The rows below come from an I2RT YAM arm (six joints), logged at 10 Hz.
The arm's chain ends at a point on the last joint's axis. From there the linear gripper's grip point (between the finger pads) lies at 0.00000 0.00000 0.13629 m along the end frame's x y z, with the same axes.
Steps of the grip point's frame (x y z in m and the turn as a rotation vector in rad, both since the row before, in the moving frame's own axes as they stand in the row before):
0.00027, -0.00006, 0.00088, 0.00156, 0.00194, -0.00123
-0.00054, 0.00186, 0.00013, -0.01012, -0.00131, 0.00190
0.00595, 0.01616, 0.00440, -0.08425, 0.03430, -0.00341
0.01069, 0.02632, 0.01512, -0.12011, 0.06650, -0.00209
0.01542, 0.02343, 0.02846, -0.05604, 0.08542, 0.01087
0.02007, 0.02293, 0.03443, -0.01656, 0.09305, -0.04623
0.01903, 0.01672, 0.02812, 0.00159, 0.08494, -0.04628
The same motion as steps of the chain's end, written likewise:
0.00001, 0.00015, 0.00088, 0.00156, 0.00194, -0.00123
-0.00036, 0.00048, 0.00014, -0.01012, -0.00131, 0.00190
0.00126, 0.00470, 0.00496, -0.08425, 0.03430, -0.00341
0.00164, 0.01001, 0.01640, -0.12011, 0.06650, -0.00209
0.00384, 0.01574, 0.02917, -0.05604, 0.08542, 0.01087
0.00736, 0.02097, 0.03504, -0.01656, 0.09305, -0.04623
0.00748, 0.01720, 0.02861, 0.00159, 0.08494, -0.04628

